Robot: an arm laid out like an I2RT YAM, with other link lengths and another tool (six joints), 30 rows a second.
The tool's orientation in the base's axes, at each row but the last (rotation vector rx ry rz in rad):
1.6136 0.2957 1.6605
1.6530 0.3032 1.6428
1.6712 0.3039 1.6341
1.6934 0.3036 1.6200
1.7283 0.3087 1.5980
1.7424 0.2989 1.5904
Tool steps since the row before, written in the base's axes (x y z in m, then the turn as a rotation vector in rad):
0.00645 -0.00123 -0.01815 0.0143 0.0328 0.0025
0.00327 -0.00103 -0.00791 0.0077 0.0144 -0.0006
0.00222 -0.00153 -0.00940 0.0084 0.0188 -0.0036
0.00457 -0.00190 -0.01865 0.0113 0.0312 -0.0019
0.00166 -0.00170 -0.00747 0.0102 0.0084 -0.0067
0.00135 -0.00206 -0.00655 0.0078 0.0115 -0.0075
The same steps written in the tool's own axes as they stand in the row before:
-0.01350 -0.01337 0.00340 0.0252 -0.0254 0.0022
-0.00611 -0.00560 0.00237 0.0100 -0.0127 0.0021
-0.00769 -0.00585 0.00154 0.0107 -0.0179 0.0009
-0.01445 -0.01238 0.00320 0.0204 -0.0262 -0.0006
-0.00637 -0.00423 0.00171 0.0022 -0.0133 0.0061
-0.00597 -0.00325 0.00169 0.0030 -0.0153 0.0027

